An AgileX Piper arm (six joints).
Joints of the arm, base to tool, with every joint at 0 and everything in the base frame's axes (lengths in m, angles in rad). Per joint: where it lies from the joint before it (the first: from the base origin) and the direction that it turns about. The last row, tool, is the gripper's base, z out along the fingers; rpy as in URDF.
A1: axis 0 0 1 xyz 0 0 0.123
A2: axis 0 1 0 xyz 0 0 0
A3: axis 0 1 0 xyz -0.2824 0 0.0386
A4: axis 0.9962 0 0.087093 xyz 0.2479 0 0.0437
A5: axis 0 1 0 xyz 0 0 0
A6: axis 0.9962 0 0.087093 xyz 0.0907 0 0.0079
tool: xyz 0 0 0 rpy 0 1.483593 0
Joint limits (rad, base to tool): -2.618..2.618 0..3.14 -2.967..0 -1.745..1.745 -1.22..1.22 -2.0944..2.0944
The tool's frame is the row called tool.
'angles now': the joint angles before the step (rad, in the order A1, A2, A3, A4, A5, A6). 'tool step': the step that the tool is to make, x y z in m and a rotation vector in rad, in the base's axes. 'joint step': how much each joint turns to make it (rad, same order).
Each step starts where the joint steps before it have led.
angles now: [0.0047, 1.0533, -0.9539, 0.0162, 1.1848, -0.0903]
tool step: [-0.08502, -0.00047, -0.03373, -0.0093, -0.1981, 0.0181]
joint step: [0.0002, -0.4173, 0.3219, -0.0003, -0.1024, -0.0219]
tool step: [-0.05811, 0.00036, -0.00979, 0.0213, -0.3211, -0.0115]
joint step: [-0.0003, -0.3890, 0.1259, 0.0090, -0.0584, 0.0160]
